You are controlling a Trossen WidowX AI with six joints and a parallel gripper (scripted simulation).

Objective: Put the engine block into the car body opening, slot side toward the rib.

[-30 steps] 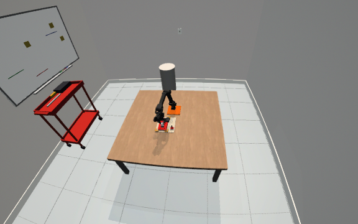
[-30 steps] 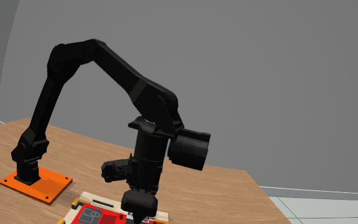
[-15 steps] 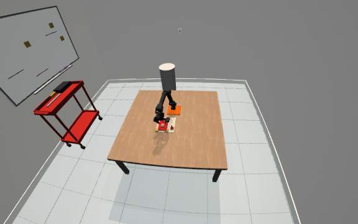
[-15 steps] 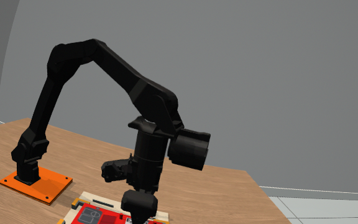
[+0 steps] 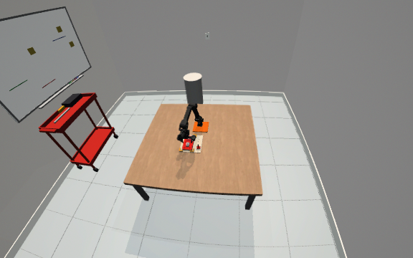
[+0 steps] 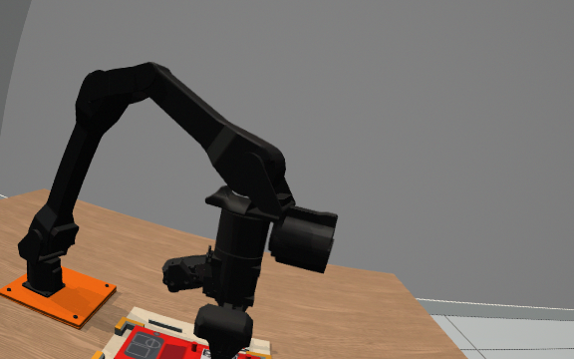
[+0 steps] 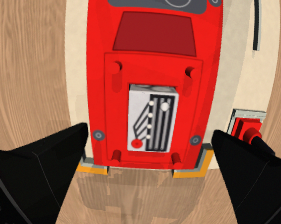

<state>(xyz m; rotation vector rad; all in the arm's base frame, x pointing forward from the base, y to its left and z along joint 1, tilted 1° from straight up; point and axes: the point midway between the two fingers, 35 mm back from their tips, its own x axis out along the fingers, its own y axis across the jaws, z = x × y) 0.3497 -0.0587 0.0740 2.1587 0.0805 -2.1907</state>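
My gripper tip is now 3 cm above the engine block.
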